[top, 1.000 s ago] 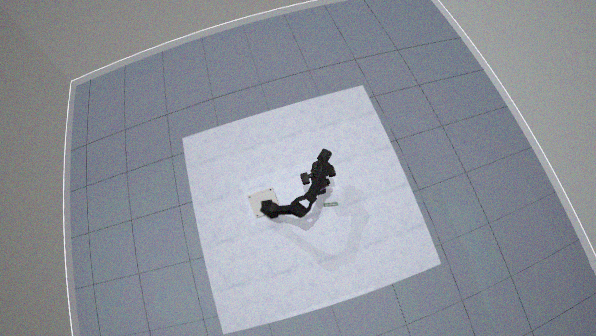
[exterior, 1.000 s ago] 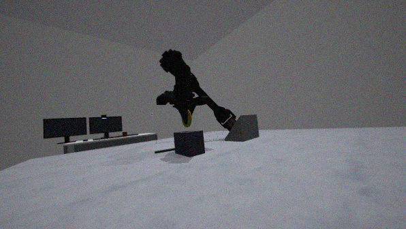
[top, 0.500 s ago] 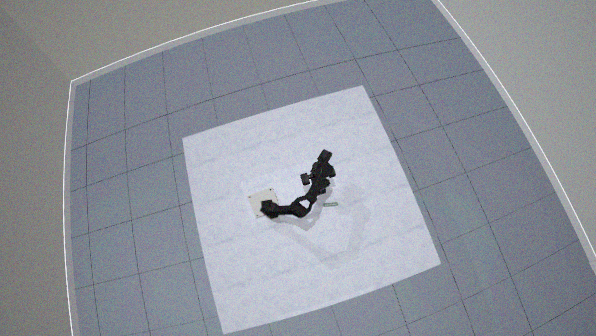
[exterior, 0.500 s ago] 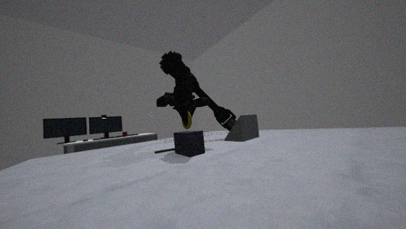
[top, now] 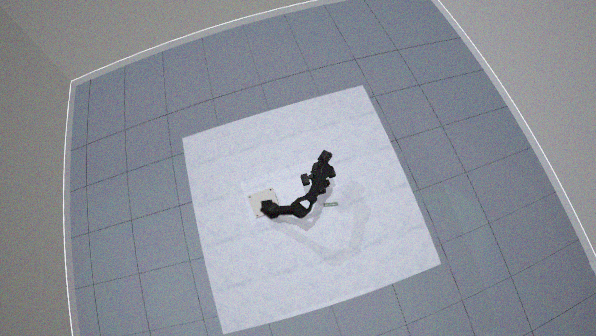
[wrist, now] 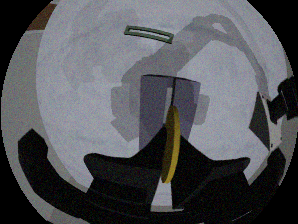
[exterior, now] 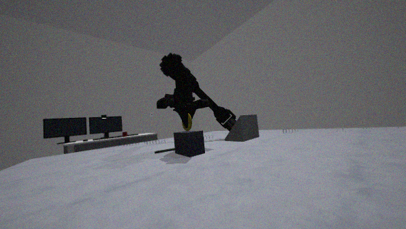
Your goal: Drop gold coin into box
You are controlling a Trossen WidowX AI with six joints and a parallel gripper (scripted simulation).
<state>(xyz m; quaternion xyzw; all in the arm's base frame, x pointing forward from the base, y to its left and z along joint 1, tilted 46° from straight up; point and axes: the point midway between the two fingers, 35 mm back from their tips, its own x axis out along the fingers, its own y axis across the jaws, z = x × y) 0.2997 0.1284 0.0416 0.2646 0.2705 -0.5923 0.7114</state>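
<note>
My gripper tip is 20 mm below the gold coin.
</note>
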